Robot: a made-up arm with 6 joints.
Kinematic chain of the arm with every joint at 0, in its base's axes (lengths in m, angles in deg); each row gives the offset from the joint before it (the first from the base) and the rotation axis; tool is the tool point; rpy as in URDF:
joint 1: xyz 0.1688 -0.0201 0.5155 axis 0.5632 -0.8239 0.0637
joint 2: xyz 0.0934 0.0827 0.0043 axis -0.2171 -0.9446 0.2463
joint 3: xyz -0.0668 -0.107 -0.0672 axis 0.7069 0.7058 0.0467
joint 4: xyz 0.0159 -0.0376 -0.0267 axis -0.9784 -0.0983 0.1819
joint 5: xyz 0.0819 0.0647 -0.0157 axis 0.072 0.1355 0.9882
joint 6: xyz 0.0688 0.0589 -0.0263 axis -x
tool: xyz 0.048 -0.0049 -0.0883 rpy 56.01 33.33 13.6
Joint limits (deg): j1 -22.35..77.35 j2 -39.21..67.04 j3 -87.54..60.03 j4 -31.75..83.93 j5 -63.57..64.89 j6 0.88..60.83
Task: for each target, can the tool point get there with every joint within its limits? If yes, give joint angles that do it. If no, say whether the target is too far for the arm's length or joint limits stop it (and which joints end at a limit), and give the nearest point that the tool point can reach.
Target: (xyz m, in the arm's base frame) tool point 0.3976 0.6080 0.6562
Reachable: no: too far | nearest point 0.3278 0.2655 0.5606 | short by 0.362 m
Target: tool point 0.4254 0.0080 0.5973
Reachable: yes | joints 41.13 -7.64 -53.86 -12.48 30.58 47.34
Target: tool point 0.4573 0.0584 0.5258
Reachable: yes | joints 57.39 -12.60 -42.05 13.68 51.73 12.19
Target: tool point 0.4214 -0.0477 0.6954
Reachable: yes | joints 5.53 58.57 -41.75 33.75 7.13 49.34
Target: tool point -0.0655 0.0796 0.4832
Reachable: no: joint limits stop it (at a limit: joint 1, joint 2, joint 3, joint 5, joint 6) | nearest point -0.0906 0.1110 0.4287 | short by 0.068 m
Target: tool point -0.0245 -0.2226 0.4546
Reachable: no: joint limits stop it (at a limit: joint 1, joint 2, joint 3, joint 4) | nearest point 0.0154 -0.1983 0.5630 | short by 0.118 m
